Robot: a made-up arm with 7 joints. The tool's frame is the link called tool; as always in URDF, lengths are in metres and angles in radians. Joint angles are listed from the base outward. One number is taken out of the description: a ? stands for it. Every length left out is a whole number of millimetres.
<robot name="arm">
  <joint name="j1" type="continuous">
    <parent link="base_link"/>
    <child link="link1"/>
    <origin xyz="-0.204 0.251 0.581" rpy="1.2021 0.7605 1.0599"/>
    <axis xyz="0 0 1"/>
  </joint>
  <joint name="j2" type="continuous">
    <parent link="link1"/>
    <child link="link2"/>
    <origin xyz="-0.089 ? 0" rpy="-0.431 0.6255 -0.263"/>
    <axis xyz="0 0 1"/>
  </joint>
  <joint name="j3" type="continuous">
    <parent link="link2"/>
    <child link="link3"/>
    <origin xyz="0.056 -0.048 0" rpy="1.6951 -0.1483 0.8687"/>
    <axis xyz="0 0 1"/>
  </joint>
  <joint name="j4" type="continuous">
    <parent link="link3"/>
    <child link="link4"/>
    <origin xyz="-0.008 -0.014 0" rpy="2.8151 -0.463 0.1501"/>
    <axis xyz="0 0 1"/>
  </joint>
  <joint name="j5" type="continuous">
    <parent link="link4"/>
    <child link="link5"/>
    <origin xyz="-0.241 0.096 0" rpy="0.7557 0.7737 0.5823"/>
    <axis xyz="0 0 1"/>
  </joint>
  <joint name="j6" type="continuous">
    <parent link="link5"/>
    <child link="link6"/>
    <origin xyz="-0.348 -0.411 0" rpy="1.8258 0.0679 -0.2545"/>
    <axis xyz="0 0 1"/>
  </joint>
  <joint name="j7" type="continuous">
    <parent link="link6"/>
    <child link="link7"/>
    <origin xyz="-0.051 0.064 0" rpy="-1.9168 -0.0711 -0.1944"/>
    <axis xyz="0 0 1"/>
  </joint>
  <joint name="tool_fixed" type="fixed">
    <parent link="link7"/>
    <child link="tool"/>
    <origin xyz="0.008 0.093 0" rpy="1.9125 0.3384 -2.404"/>
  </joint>
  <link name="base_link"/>
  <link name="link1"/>
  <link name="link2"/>
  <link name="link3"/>
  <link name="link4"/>
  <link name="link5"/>
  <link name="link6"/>
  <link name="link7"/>
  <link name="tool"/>
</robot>
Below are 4 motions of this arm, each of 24 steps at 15 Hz.
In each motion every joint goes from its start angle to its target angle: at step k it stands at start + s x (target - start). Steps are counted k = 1, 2, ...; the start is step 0. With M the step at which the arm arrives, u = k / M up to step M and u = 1 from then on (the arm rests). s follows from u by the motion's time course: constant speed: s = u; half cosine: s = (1 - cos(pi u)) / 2; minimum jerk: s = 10 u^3 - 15 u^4 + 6 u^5.
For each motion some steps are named. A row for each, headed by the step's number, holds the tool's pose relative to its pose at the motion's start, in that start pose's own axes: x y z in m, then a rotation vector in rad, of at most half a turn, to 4 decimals.
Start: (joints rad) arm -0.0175 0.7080 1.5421 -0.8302 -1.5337 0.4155 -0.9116
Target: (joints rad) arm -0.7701 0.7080 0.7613 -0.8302 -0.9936 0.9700 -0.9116
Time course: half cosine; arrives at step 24
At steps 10, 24:
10: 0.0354 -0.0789 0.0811 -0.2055 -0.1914 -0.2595
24: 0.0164 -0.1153 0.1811 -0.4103 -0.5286 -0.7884

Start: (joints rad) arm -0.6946 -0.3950 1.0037 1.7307 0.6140 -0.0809 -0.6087
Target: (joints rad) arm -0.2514 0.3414 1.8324 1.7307 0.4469 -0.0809 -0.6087
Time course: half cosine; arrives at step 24
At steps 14, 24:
14: -0.0201 0.0376 -0.0660 0.6434 -0.3430 -0.3368
24: -0.0606 0.0967 -0.1414 1.0010 -0.3536 -0.5716

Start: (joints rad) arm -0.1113 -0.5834 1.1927 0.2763 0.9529 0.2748 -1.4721
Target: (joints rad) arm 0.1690 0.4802 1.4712 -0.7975 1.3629 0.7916 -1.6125
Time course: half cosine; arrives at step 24
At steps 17, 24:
17: -0.2279 0.0468 0.5328 -1.4040 -0.0816 -0.3898
24: -0.1979 0.1176 0.6428 -1.7229 -0.0608 -0.2665

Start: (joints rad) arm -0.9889 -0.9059 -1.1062 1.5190 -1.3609 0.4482 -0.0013
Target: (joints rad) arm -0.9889 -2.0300 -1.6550 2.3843 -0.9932 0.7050 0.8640
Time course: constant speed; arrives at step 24
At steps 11, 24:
11: -0.3363 -0.3046 -0.2843 0.1876 0.9483 -0.9548
24: -0.8859 -0.1683 -0.3751 1.1041 1.7334 -1.8976

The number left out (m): 0.149
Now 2 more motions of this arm.
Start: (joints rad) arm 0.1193 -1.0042 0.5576 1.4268 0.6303 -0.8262 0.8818
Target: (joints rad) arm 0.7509 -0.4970 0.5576 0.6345 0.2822 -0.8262 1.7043
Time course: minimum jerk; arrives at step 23
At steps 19, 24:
19: -0.0920 -0.2360 -0.2599 1.1344 0.0784 -0.0412
24: -0.0834 -0.2329 -0.2799 1.1773 0.0943 -0.0099

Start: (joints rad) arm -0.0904 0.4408 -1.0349 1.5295 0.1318 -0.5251 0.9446
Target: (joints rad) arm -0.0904 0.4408 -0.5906 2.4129 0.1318 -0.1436 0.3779
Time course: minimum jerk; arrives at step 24
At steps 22, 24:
22: 0.0777 0.2102 -0.0630 0.5996 -0.2495 0.5856
24: 0.0778 0.2114 -0.0633 0.6034 -0.2505 0.5879

